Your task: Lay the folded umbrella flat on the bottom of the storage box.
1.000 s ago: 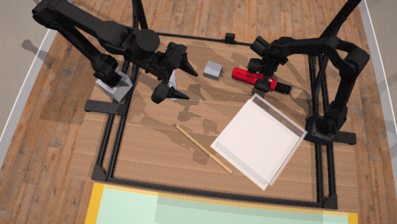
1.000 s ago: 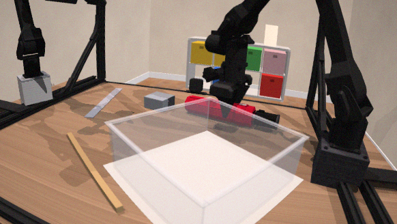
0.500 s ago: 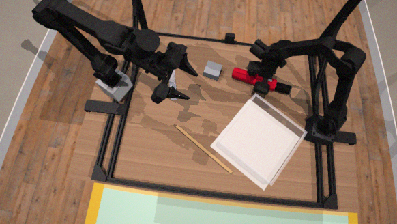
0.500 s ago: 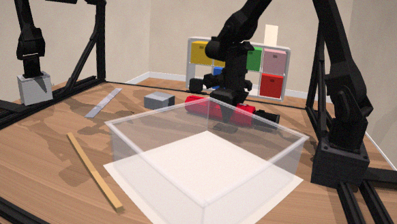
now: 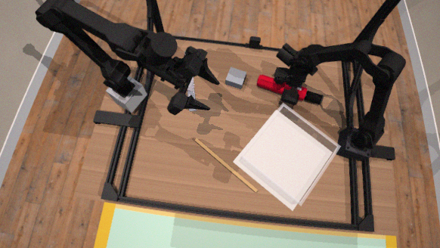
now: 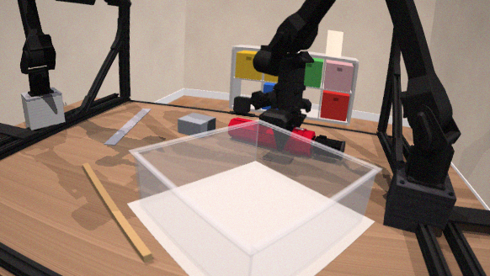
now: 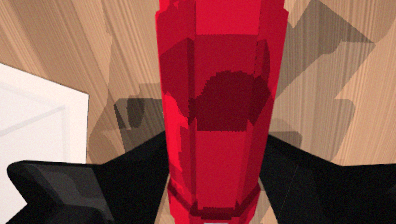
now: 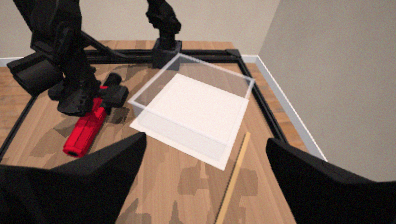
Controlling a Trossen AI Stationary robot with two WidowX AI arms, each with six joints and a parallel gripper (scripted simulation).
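My left hand is 280 mm short of the storage box, 20 mm to the right of it and 10 mm below it. The rest, counted from my left hand: wooden stick 360 mm ahead, 200 mm to the right, 40 mm below; grey block 10 mm behind, 230 mm to the right, 20 mm below; folded umbrella 10 mm below.
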